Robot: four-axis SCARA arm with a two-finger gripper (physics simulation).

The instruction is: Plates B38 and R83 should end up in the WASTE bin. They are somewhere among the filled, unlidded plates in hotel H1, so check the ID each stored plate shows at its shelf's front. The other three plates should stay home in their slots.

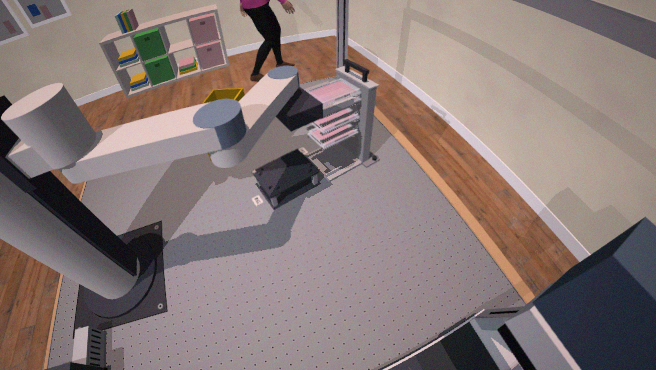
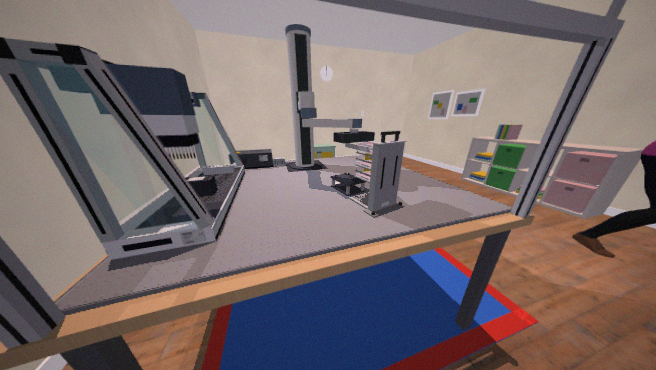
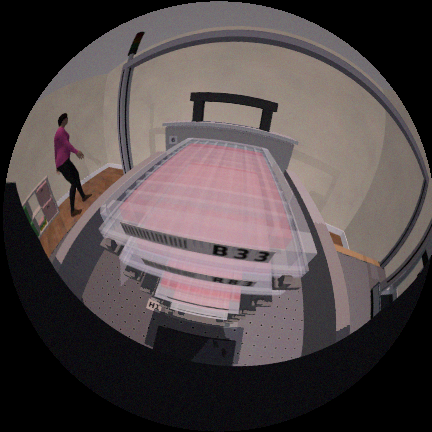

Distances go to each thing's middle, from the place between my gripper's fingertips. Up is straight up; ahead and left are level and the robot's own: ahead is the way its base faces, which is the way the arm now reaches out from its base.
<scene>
Right now the black handle [image 3: 205,96] is 6 cm above my hand, 5 cm ahead of it and 1 cm to the left of it.
</scene>
